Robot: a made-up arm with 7 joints.
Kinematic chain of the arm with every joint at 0, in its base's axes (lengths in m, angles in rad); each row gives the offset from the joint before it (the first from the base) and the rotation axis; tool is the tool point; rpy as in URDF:
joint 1: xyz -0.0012 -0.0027 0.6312 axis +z
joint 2: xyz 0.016 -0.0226 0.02 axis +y
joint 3: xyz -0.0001 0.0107 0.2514 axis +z
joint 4: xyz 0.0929 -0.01 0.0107 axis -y
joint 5: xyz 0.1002 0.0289 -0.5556 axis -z
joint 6: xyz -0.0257 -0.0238 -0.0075 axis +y
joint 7: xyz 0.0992 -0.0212 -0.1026 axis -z
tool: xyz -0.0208 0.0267 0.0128 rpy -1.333 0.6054 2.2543
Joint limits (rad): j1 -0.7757..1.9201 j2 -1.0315..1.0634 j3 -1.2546..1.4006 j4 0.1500..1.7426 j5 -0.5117..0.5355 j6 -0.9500..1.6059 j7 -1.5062..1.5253
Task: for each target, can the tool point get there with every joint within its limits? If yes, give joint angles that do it. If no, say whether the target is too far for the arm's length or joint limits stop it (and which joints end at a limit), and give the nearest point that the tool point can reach.
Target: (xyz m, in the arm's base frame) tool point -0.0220 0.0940 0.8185
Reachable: no: joint limits stop it (at a limit: joint 2, joint 4, joint 5, joint 6, joint 7) | nearest point -0.0831 0.3779 0.8510 | short by 0.292 m
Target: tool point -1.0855 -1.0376 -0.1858
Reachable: no: too far | nearest point -0.3895 -0.5866 0.3509 | short by 0.988 m
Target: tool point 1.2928 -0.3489 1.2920
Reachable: no: too far | nearest point 0.8215 -0.2228 1.0551 | short by 0.542 m
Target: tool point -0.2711 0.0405 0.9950
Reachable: no: joint limits stop it (at a limit: joint 1, joint 2, joint 5, joint 6, joint 7) | nearest point -0.3915 0.1311 1.0550 | short by 0.162 m
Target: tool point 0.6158 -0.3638 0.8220
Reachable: yes | joints 0.1391 -0.3355 -0.6607 1.0759 0.1637 0.9222 0.0518
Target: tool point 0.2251 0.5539 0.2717
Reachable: yes | joints 1.4544 0.6067 -0.2389 0.8680 -0.0937 -0.2707 0.7072
